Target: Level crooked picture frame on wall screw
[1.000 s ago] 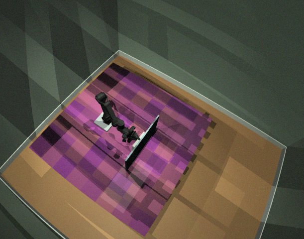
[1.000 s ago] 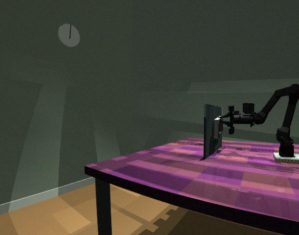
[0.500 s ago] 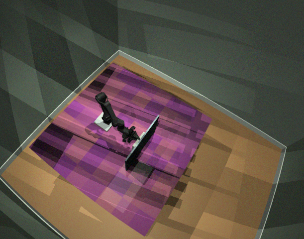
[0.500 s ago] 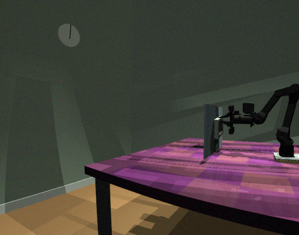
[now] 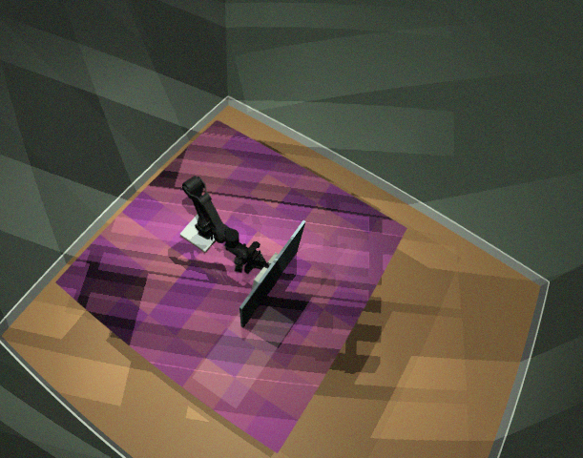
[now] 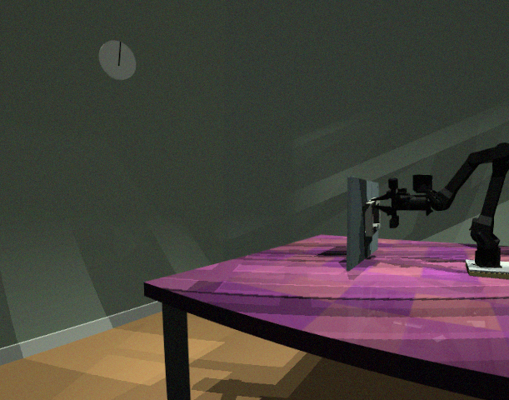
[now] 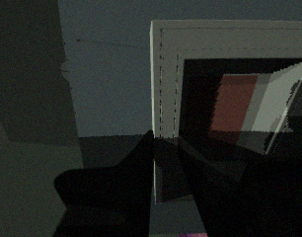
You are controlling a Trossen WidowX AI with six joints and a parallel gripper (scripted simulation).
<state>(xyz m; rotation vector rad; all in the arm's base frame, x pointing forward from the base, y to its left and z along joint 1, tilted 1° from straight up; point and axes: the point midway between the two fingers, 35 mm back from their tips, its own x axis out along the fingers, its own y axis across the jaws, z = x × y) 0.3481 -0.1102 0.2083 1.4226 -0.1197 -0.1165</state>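
Right now my gripper tip is 5 cm above the picture frame and 1 cm to the left of it. Round my gripper tip: wall panel: 7 cm below, 2 cm ahead.
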